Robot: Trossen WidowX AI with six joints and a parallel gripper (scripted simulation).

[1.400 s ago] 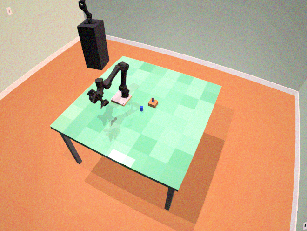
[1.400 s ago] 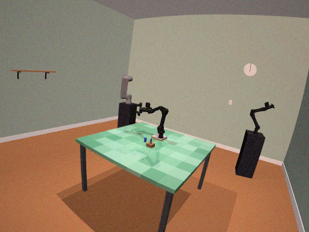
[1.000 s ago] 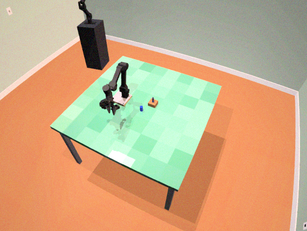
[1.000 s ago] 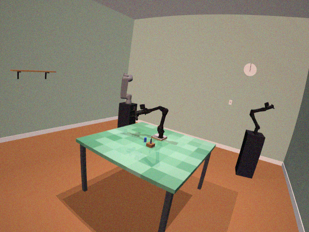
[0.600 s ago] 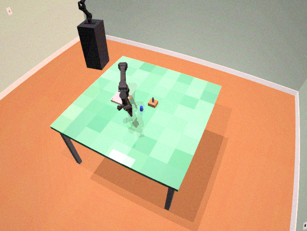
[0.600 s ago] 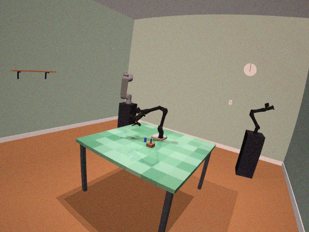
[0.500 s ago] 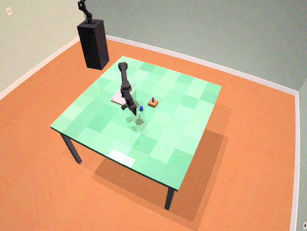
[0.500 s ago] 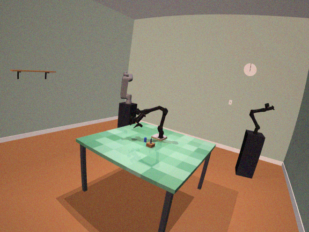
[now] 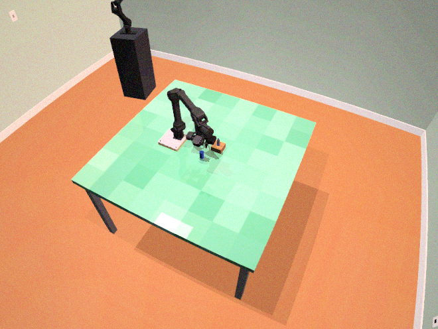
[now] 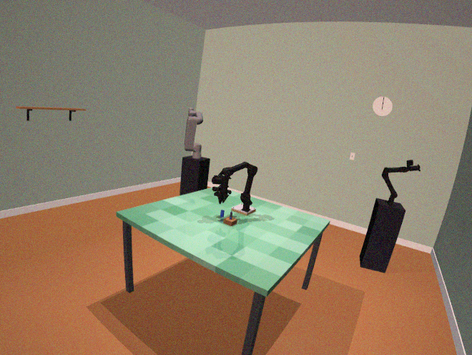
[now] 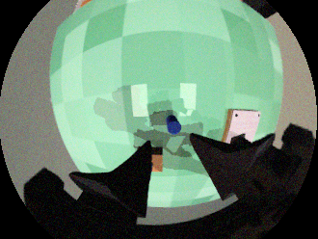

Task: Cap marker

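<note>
My gripper tip is now 9 cm above the blue cap, 1 cm to the right of it and 1 cm past it. Round my gripper tip: dark marker: 12 cm to the left, 7 cm ahead, 4 cm below.
</note>
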